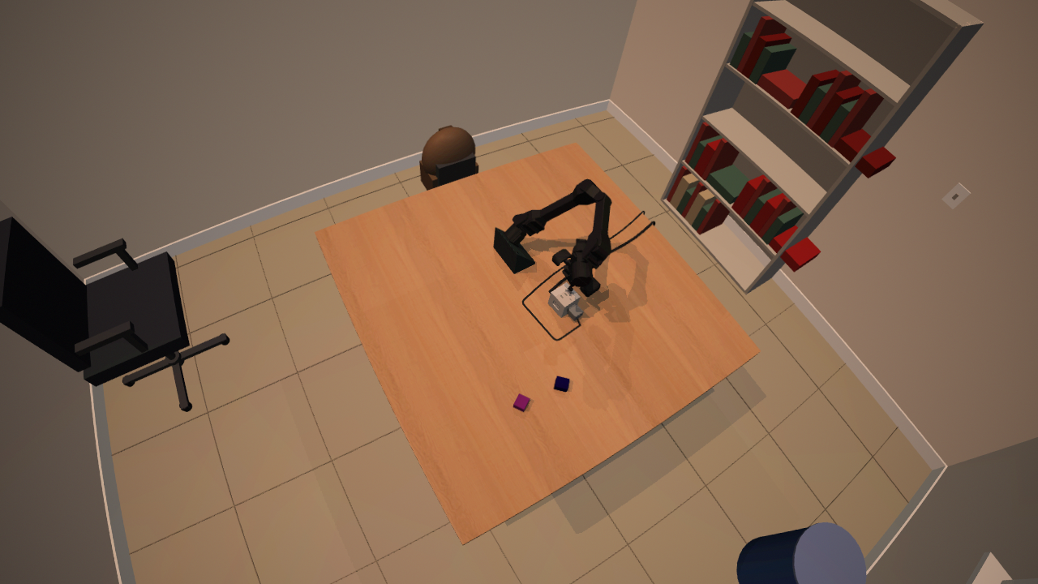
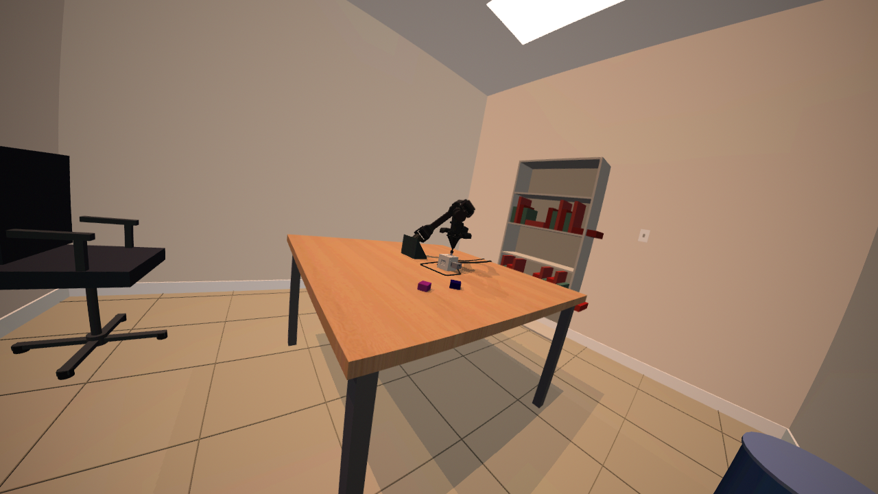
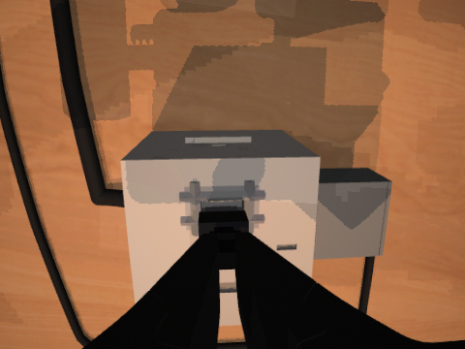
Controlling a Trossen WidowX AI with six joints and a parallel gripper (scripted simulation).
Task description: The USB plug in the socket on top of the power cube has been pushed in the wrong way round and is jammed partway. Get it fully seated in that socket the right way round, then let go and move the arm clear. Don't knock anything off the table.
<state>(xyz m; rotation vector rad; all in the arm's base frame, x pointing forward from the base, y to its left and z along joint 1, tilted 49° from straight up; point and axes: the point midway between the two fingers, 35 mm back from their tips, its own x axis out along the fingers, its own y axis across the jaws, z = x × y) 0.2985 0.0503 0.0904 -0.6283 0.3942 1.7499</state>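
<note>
Right now the framed USB socket is 5 cm below my gripper tip. Also, from my gripper tip: dark blue cube (28 cm ahead, 17 cm to the right, 10 cm below); black USB plug (2 cm below); magenta cube (29 cm ahead, 33 cm to the right, 10 cm below).
</note>
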